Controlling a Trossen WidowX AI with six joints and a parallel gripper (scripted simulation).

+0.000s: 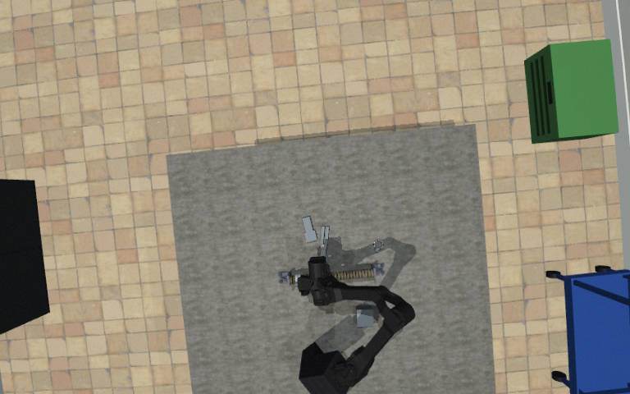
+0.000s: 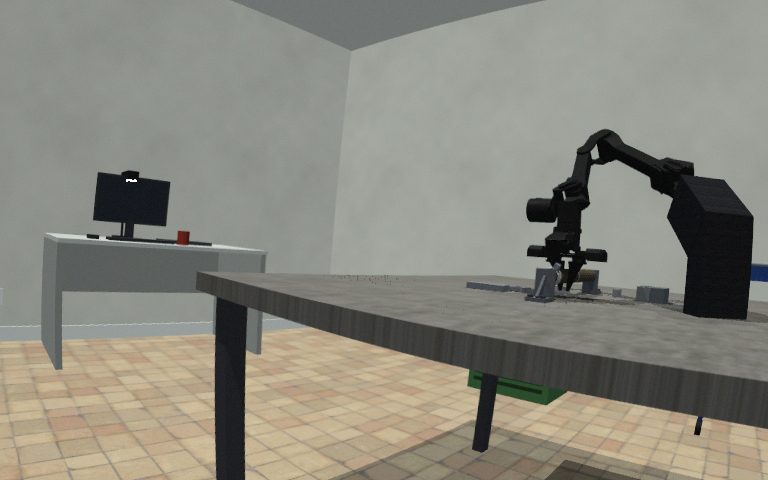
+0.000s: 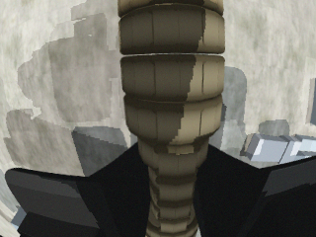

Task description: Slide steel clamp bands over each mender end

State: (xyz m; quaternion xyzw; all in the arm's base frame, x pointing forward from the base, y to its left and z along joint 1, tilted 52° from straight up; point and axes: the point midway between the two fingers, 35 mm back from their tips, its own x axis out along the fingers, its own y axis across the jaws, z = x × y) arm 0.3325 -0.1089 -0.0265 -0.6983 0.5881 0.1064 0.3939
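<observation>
Right now the flat two-bar piece is 110 mm ahead of my hand, 70 mm to the right of it and 40 mm below it. The rest, counted from my hand: small block 150 mm behind, 170 mm to the right, 40 mm below; grey block 230 mm behind, 100 mm to the right, 30 mm below.
</observation>
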